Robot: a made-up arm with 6 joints. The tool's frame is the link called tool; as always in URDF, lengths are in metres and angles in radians. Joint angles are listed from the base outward. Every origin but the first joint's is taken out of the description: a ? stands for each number. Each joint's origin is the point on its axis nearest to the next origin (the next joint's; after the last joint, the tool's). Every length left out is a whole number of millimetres.
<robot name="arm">
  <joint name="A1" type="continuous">
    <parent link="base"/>
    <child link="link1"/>
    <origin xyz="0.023 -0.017 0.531" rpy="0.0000 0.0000 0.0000"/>
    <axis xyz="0 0 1"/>
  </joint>
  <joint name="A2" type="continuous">
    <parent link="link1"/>
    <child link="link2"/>
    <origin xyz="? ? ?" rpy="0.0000 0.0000 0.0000"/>
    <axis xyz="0 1 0"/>
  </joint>
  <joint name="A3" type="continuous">
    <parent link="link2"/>
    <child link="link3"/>
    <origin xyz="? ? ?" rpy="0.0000 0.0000 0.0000"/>
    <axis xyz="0 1 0"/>
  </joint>
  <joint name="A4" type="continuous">
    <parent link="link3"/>
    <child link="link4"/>
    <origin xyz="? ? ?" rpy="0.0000 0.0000 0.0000"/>
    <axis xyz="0 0 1"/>
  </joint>
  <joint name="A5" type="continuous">
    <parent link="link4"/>
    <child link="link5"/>
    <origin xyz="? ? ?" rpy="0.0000 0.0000 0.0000"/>
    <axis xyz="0 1 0"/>
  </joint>
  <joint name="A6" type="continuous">
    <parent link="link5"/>
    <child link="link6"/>
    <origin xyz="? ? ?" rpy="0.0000 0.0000 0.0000"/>
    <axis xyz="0 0 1"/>
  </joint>
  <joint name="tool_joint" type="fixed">
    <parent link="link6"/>
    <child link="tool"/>
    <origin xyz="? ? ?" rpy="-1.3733 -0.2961 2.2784"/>
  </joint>
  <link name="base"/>
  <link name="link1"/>
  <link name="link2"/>
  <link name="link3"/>
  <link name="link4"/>
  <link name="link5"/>
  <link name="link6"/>
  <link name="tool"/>
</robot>
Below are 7 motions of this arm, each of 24 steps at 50 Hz.
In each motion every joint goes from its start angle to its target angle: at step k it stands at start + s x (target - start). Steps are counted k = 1, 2, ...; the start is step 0. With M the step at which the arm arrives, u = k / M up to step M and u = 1 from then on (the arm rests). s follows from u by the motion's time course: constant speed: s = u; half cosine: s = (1 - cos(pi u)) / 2; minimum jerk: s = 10 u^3 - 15 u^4 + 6 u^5.
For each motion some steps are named. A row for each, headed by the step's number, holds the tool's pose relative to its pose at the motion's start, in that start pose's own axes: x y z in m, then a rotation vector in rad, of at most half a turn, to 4 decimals.
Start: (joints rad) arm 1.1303 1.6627 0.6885 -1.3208 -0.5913 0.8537
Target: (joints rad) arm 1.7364 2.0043 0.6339 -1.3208 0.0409 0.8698
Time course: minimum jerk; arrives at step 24
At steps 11, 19, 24:
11: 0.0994 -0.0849 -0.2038 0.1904 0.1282 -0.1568
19: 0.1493 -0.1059 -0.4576 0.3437 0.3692 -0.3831
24: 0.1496 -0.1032 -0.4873 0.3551 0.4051 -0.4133

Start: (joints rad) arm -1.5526 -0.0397 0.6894 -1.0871 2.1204 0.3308
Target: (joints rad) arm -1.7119 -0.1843 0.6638 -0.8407 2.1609 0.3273
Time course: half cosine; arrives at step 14
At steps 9, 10, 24:
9: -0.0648 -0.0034 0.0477 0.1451 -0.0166 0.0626
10: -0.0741 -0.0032 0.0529 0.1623 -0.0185 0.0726
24: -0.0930 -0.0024 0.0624 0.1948 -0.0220 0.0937

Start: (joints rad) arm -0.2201 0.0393 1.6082 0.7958 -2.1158 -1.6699
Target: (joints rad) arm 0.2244 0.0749 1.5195 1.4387 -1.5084 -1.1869
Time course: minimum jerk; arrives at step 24
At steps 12, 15, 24:
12: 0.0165 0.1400 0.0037 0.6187 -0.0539 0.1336
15: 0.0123 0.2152 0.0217 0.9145 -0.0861 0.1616
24: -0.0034 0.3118 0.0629 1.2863 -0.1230 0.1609

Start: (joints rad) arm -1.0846 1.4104 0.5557 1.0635 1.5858 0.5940
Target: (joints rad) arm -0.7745 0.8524 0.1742 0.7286 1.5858 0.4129
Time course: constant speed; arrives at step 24
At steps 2, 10, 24:
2: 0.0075 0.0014 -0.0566 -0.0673 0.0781 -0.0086
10: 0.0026 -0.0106 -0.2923 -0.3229 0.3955 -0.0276
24: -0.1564 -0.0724 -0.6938 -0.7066 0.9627 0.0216

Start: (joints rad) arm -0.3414 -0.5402 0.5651 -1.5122 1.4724 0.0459
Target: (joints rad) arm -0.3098 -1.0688 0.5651 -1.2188 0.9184 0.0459
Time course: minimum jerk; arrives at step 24
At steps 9, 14, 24:
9: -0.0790 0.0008 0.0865 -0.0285 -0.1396 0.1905
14: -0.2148 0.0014 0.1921 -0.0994 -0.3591 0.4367
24: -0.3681 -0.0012 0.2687 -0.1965 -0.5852 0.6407

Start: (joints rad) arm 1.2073 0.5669 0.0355 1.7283 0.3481 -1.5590
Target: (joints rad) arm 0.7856 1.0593 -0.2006 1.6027 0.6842 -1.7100
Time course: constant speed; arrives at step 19
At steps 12, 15, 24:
12: -0.3234 0.0214 -0.0494 0.1181 0.3054 -0.2015
15: -0.4061 0.0469 -0.0531 0.1547 0.3693 -0.2534
24: -0.5139 0.0936 -0.0539 0.2073 0.4459 -0.3230

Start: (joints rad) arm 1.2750 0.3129 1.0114 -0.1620 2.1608 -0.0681
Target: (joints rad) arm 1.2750 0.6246 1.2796 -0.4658 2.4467 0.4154
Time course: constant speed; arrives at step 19
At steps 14, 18, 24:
14: 0.0822 -0.1755 0.0683 0.3523 -0.4229 -0.5536
18: 0.0981 -0.2237 0.0773 0.3997 -0.5468 -0.7318
24: 0.1017 -0.2355 0.0789 0.4074 -0.5776 -0.7773

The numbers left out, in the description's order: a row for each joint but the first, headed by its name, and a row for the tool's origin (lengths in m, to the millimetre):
A2: -0.020 0.022 0.000
A3: 0.019 0.000 0.355
A4: 0.026 0.000 0.624
A5: 0.026 -0.017 0.000
A6: 0.029 0.000 0.215
tool: -0.001 0.017 0.000

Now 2 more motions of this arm.
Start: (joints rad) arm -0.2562 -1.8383 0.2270 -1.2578 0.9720 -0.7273
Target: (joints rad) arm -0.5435 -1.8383 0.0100 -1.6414 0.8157 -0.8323
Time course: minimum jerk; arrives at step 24
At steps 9, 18, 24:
9: -0.0579 0.0698 0.0628 -0.1418 -0.0056 -0.1086
18: -0.1972 0.2559 0.1658 -0.4260 -0.0362 -0.3655
24: -0.2212 0.2897 0.1770 -0.4679 -0.0436 -0.4098

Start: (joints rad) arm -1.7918 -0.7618 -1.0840 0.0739 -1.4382 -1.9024
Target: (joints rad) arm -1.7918 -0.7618 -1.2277 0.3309 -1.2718 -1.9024
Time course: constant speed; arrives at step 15
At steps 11, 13, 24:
11: 0.0068 -0.0619 -0.0119 0.1831 -0.0100 -0.0492
13: 0.0078 -0.0725 -0.0134 0.2166 -0.0161 -0.0567
24: 0.0087 -0.0829 -0.0147 0.2501 -0.0236 -0.0637

